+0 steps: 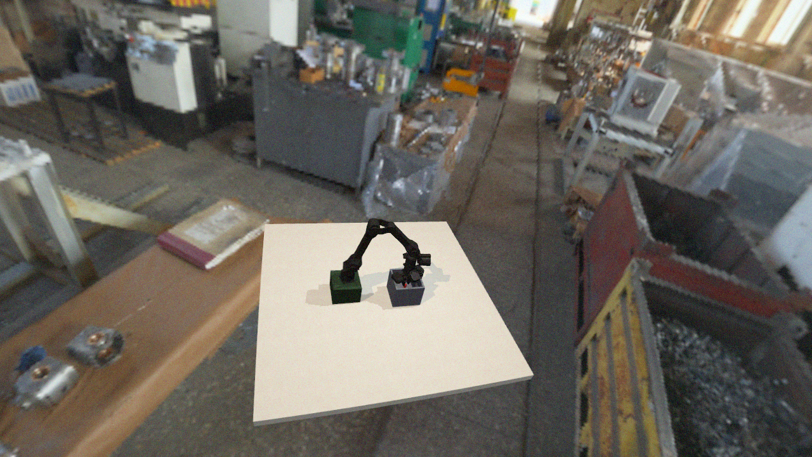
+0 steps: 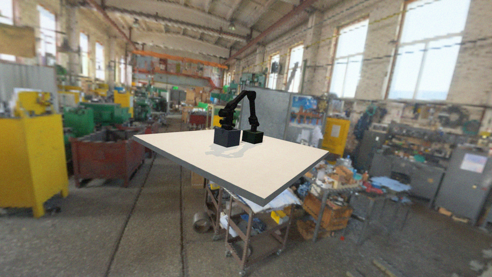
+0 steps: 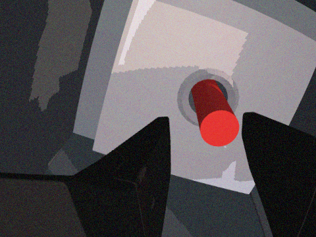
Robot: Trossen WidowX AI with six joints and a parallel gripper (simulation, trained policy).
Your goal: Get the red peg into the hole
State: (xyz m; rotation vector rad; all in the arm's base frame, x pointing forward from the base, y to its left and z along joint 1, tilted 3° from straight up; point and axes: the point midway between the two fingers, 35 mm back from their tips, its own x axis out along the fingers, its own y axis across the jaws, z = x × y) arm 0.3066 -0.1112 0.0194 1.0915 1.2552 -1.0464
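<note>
Now: the red peg 30 mm below my gripper tip. From my gripper tip the other things lie so: plate (30 mm below).
</note>
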